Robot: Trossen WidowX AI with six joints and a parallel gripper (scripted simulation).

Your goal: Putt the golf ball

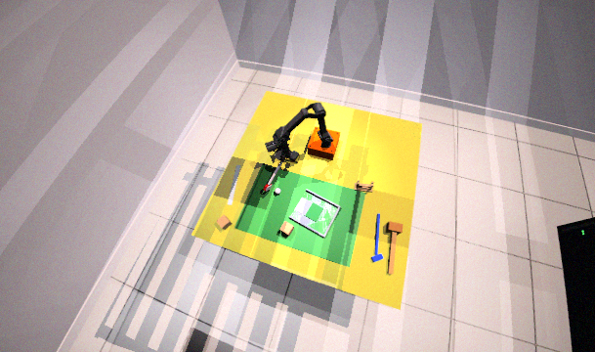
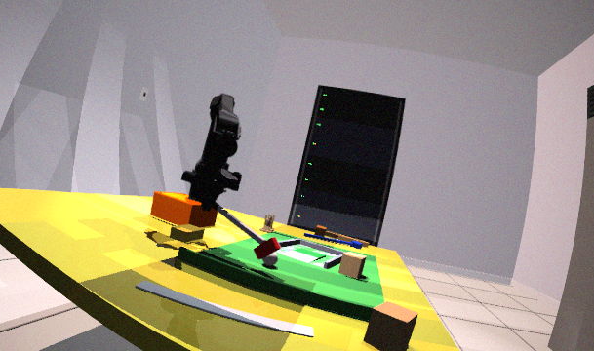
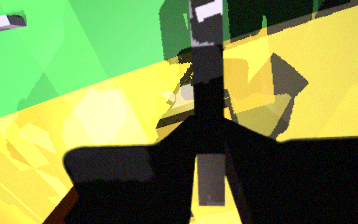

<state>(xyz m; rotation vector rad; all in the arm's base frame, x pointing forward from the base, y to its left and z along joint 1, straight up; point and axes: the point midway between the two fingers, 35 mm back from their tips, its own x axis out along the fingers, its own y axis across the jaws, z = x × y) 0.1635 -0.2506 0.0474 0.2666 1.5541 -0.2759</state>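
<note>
Now: gripper tip 11 cm short of the red putter and 4 cm to the left of it. Also, from my gripper tip: blue putter: 40 cm ahead, 65 cm to the left, 9 cm below; white golf ball: 22 cm ahead, 2 cm to the right, 8 cm below; flat strip: 21 cm ahead, 33 cm to the right, 10 cm below.
</note>
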